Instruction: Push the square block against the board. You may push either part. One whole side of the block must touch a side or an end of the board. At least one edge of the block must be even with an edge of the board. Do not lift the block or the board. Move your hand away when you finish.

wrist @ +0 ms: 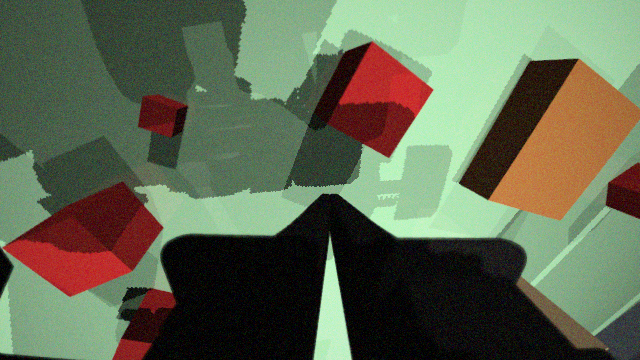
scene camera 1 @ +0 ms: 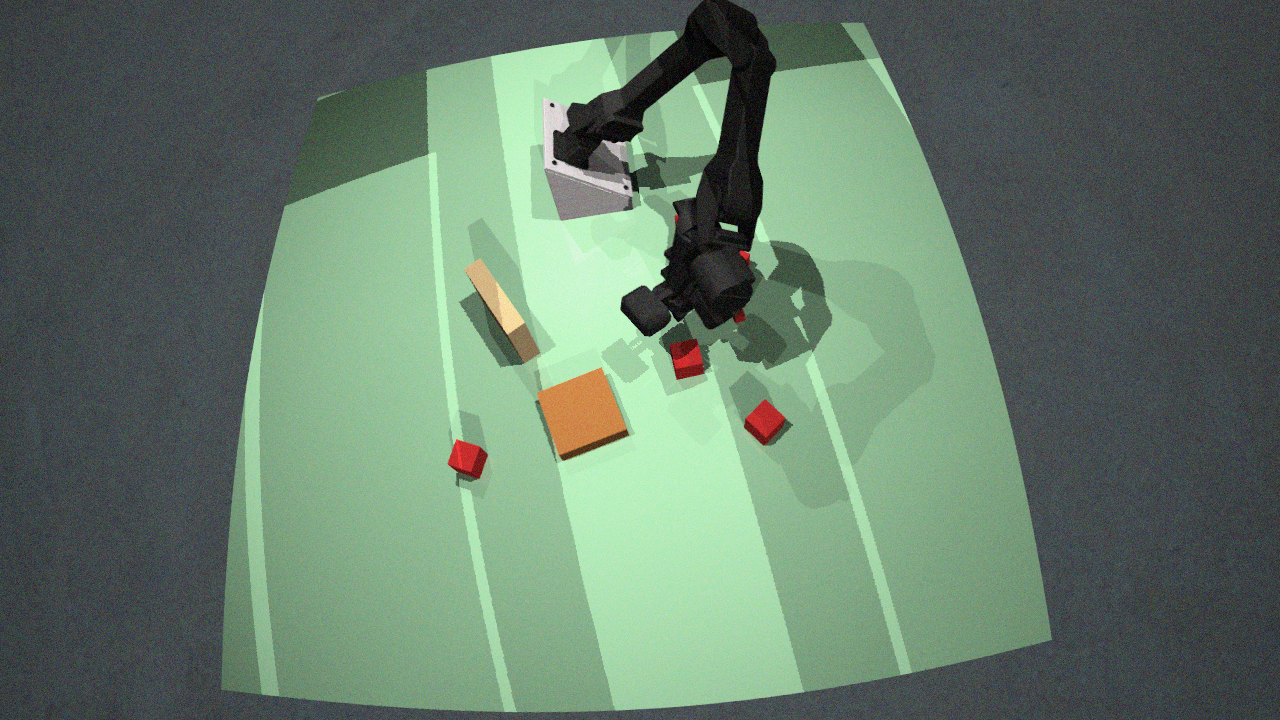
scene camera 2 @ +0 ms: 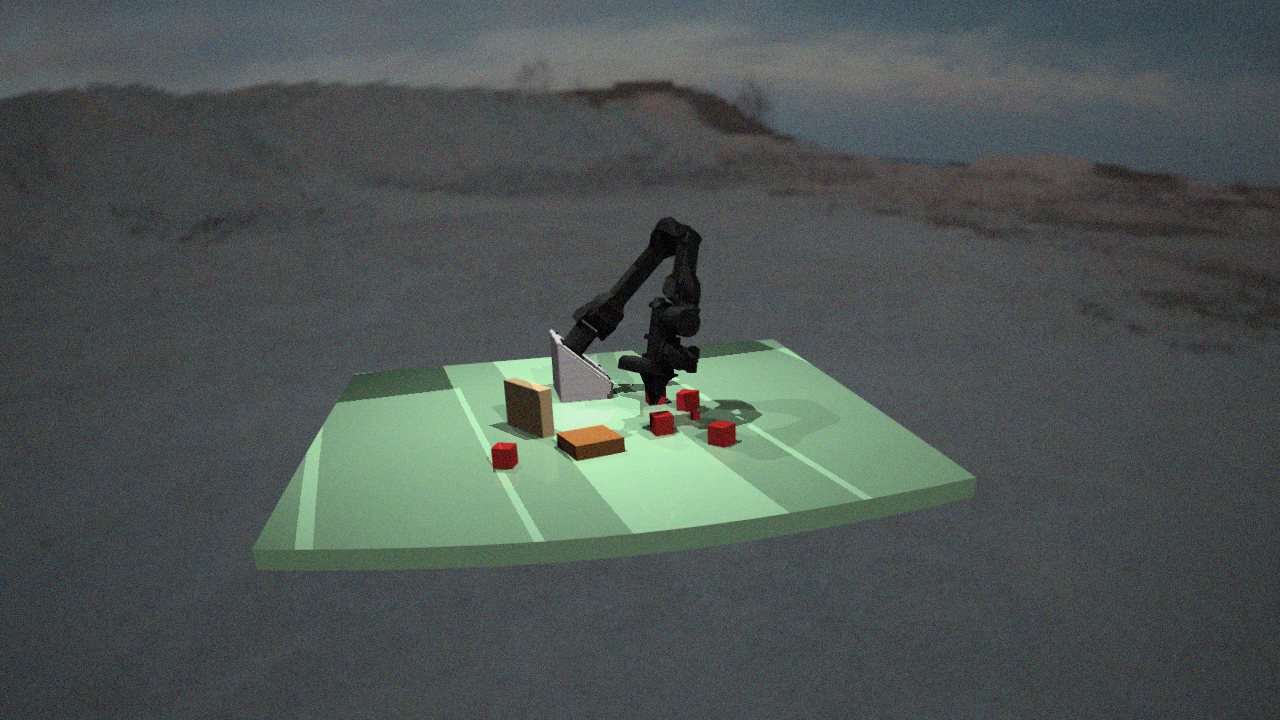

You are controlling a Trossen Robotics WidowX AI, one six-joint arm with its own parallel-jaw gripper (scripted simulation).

Path:
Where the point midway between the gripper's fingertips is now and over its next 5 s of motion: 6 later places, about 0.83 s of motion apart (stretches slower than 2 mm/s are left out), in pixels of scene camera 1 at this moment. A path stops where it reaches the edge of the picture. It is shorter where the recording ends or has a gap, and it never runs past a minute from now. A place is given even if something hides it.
My gripper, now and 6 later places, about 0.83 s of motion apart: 678,318; 578,307; 515,273; 514,288; 498,300; 491,304; 511,289

